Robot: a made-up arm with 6 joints.
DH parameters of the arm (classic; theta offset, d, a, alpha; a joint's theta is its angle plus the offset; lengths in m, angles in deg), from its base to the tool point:
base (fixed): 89.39 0 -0.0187 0
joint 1: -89.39 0.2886 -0.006 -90
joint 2: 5.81 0 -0.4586 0
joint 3: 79.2 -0.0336 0.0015 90
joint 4: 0 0.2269 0.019 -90
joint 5: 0 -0.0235 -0.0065 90
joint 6: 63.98 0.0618 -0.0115 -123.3
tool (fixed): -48.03 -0.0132 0 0
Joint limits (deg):
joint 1: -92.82..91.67
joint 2: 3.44..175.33
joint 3: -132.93..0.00
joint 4: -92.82..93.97
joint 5: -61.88..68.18
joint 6: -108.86..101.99
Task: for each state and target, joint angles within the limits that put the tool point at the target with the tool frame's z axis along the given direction. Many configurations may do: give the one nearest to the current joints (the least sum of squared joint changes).
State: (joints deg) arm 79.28 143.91 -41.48 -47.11 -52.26 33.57
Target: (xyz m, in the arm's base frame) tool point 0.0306 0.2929 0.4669 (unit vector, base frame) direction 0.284 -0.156 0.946
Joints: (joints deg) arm 88.85 108.79 -32.01 -49.13 -61.88 47.30
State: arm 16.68 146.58 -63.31 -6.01 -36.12 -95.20
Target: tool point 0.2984 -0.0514 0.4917 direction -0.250 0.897 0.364
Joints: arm 9.26 103.12 -38.42 34.11 -33.78 -75.18
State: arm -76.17 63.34 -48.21 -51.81 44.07 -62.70
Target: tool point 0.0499 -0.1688 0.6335 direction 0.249 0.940 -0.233
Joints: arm -31.19 65.82 -43.05 -55.24 44.22 -43.50
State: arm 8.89 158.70 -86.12 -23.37 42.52 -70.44
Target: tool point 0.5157 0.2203 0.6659 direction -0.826 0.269 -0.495
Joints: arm 32.94 120.53 -118.13 -41.94 28.29 -76.42
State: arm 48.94 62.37 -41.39 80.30 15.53 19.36
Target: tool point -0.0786 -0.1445 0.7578 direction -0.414 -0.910 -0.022
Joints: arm 40.63 31.57 -74.07 59.53 -6.30 1.27
